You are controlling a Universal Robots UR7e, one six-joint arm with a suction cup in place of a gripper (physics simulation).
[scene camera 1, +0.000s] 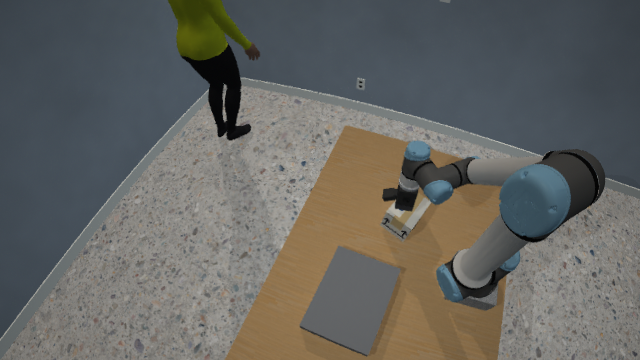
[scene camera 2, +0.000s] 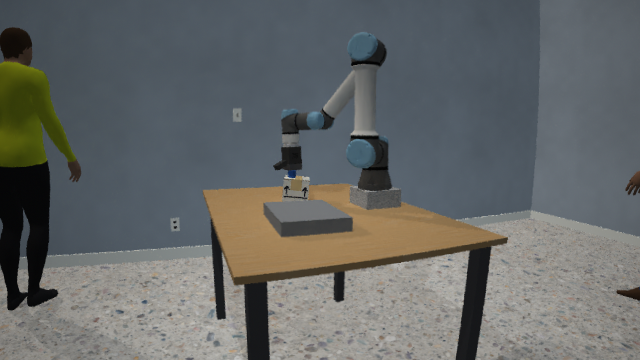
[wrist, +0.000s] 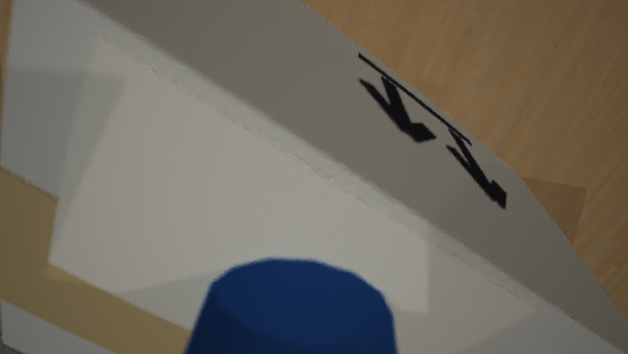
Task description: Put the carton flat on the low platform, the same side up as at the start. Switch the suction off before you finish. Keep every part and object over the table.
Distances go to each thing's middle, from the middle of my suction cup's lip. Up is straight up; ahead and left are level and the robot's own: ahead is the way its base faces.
Right now my suction cup is 30 mm past the white carton (scene camera 1: 399,223), 10 mm to the left of it and 70 mm above it. From my suction cup the other things lie so: grey low platform (scene camera 1: 348,307) (120 mm ahead, 350 mm to the left, 100 mm below).
